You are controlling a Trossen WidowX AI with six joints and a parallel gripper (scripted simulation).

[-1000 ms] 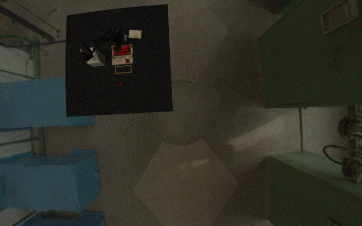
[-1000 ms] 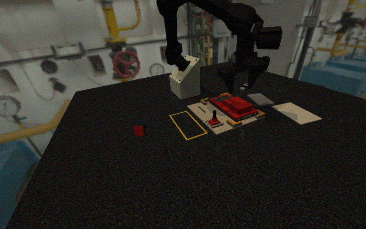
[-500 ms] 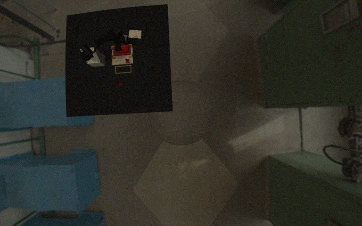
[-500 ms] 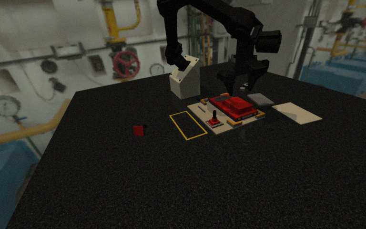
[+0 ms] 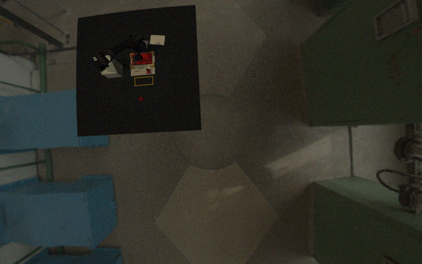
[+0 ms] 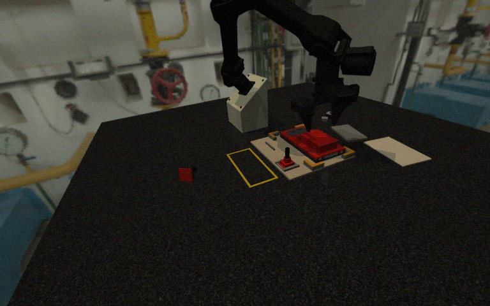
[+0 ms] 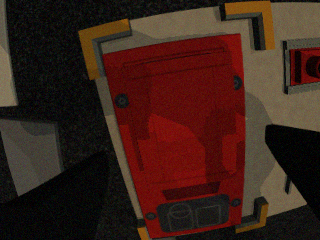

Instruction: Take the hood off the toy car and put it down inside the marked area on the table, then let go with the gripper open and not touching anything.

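The hood lies 40 mm below my gripper tip. Also, from my gripper tip: beige plate: 130 mm ahead, 180 mm to the left, 80 mm below; small ring: 170 mm behind, 250 mm to the left, 70 mm below; grey plate: 20 mm behind, 170 mm to the left, 70 mm below.
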